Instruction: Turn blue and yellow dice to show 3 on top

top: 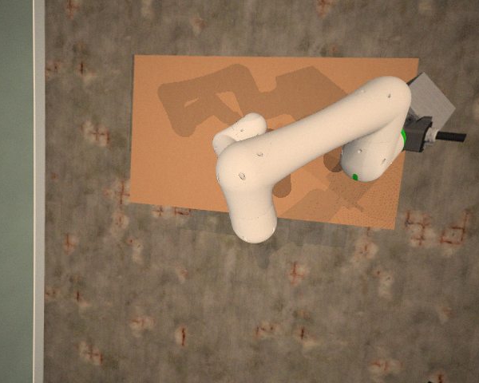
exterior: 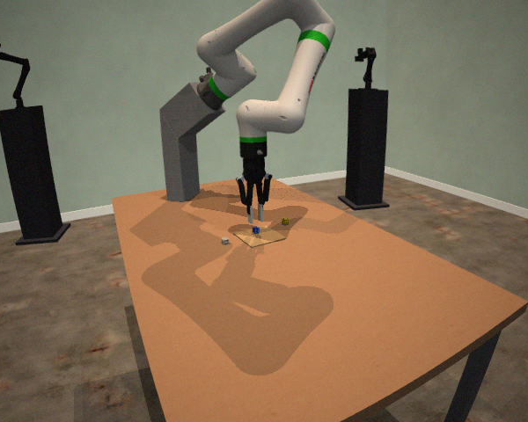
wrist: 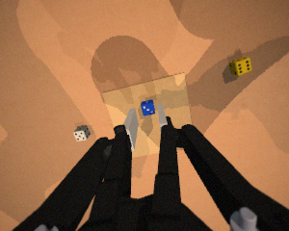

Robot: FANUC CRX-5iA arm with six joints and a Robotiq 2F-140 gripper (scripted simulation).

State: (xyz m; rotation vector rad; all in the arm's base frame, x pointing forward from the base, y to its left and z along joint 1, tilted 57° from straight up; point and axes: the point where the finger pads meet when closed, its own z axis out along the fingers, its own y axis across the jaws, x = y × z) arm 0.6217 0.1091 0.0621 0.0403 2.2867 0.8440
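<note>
My gripper is now 13 cm to the right of the yellow die, 7 cm past it and 7 cm above it. The rest, counted from my hand: blue die 6 cm below; then white die 12 cm to the right, 7 cm below, 6 cm ahead; then tan mat 8 cm below, 3 cm ahead, 1 cm to the left.
</note>
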